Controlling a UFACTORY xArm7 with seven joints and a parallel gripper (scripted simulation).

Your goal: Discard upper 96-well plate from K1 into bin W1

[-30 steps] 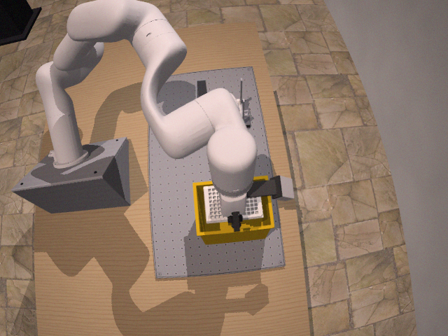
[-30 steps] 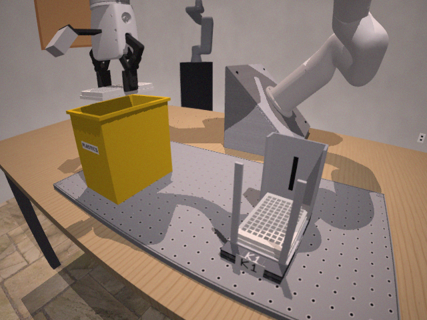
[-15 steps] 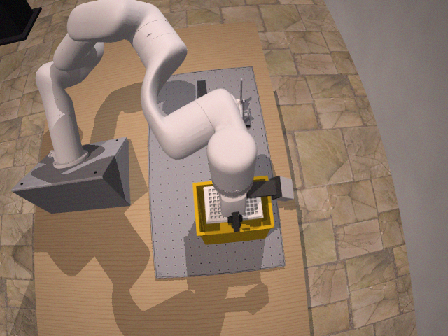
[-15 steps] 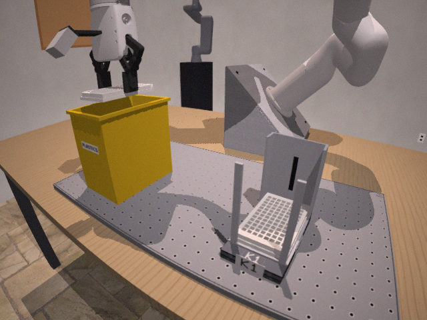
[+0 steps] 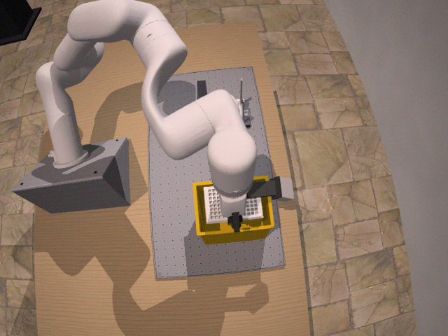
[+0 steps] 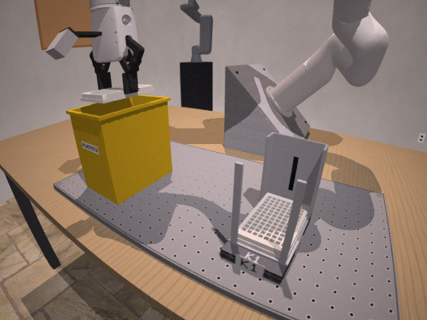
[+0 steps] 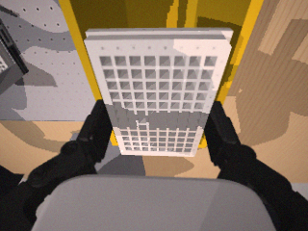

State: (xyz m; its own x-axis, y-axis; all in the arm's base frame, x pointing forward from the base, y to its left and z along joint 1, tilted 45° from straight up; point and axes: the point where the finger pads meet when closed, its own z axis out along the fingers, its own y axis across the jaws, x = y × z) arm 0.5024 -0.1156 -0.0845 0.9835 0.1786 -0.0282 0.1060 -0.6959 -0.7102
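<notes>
Now: the yellow plastics bin W1 130 mm below my hand.
</notes>
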